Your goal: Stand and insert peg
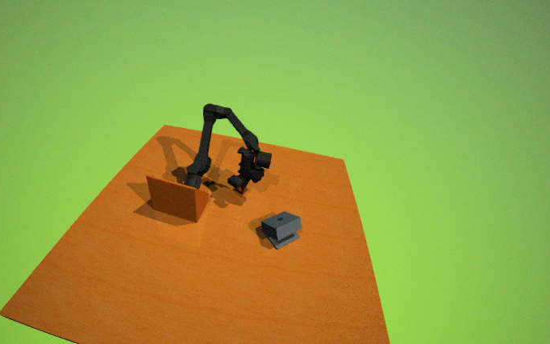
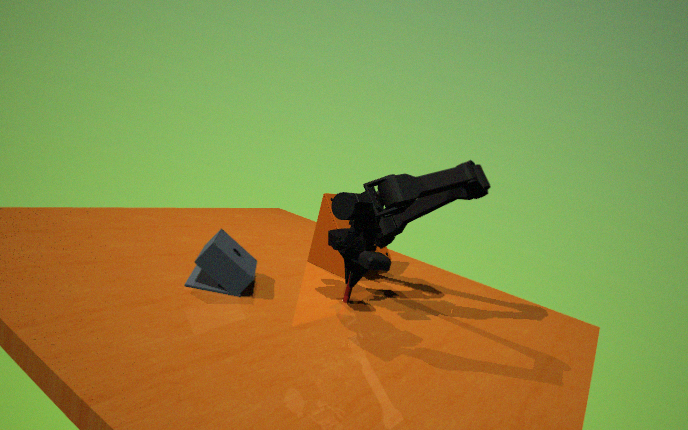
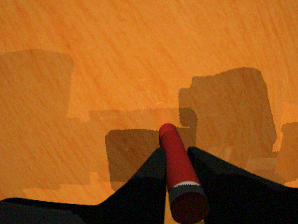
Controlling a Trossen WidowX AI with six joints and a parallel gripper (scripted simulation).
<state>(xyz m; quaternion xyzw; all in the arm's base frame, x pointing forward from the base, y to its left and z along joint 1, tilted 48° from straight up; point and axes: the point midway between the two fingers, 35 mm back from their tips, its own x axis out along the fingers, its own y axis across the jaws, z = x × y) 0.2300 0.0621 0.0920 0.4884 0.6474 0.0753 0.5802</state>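
Now: gripper tip 180 mm short of the grey sloped panel, 210 mm to the left of it and 10 mm below it. Round my gripper tip: red peg 20 mm above.
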